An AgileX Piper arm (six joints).
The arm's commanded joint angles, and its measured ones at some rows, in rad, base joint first. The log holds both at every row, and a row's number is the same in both.
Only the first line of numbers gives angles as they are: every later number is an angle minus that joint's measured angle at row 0.
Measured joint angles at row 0:
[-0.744, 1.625, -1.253, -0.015, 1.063, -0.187]
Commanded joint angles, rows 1 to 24:
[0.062, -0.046, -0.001, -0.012, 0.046, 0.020]
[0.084, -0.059, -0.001, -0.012, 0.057, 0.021]
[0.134, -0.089, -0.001, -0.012, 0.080, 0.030]
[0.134, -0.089, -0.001, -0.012, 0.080, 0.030]
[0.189, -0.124, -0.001, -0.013, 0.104, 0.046]
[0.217, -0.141, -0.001, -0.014, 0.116, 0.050]
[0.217, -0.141, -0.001, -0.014, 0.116, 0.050]
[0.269, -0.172, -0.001, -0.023, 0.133, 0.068]
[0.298, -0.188, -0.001, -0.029, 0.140, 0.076]
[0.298, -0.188, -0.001, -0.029, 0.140, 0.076]
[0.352, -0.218, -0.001, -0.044, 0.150, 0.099]
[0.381, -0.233, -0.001, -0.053, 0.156, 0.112]
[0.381, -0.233, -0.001, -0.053, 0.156, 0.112]
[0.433, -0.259, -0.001, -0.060, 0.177, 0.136]
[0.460, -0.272, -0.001, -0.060, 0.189, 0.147]
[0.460, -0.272, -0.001, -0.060, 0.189, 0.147]
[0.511, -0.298, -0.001, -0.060, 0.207, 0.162]
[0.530, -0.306, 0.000, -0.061, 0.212, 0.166]
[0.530, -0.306, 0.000, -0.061, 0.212, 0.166]
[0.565, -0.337, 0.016, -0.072, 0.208, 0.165]
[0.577, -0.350, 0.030, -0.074, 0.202, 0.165]
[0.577, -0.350, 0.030, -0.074, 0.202, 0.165]
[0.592, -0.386, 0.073, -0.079, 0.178, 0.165]
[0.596, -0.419, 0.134, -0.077, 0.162, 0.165]
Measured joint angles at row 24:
[0.587, -0.377, 0.068, -0.063, 0.155, 0.161]
